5 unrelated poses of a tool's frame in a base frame.
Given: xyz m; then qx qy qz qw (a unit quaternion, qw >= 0).
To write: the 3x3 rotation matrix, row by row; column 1 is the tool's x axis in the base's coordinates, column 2 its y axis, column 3 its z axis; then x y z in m. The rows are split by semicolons. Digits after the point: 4 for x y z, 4 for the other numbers.
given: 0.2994, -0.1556, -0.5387, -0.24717, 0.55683, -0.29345, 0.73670
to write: 0.2076, 0.1571, 0.9655; -0.7076, 0.7056, 0.0374; -0.6754, -0.6910, 0.2577; 0.2994, -0.1556, -0.5387
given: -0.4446, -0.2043, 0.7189, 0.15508, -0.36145, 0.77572, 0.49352
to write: -0.4648, -0.8778, -0.1162; 0.6536, -0.2516, -0.7138; 0.5974, -0.4077, 0.6906; -0.4446, -0.2043, 0.7189
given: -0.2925, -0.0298, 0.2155, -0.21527, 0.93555, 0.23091, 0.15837
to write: -0.8572, -0.4759, 0.1969; -0.3297, 0.8007, 0.5002; -0.3957, 0.3639, -0.8432; -0.2925, -0.0298, 0.2155
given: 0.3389, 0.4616, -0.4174, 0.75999, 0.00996, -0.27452, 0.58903
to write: 0.8491, 0.3385, -0.4055; -0.3083, -0.3059, -0.9008; -0.4290, 0.8898, -0.1554; 0.3389, 0.4616, -0.4174
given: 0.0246, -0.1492, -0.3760, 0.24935, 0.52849, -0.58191, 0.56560
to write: -0.2358, 0.9218, 0.3076; -0.3947, 0.1984, -0.8971; -0.8880, -0.3330, 0.3170; 0.0246, -0.1492, -0.3760
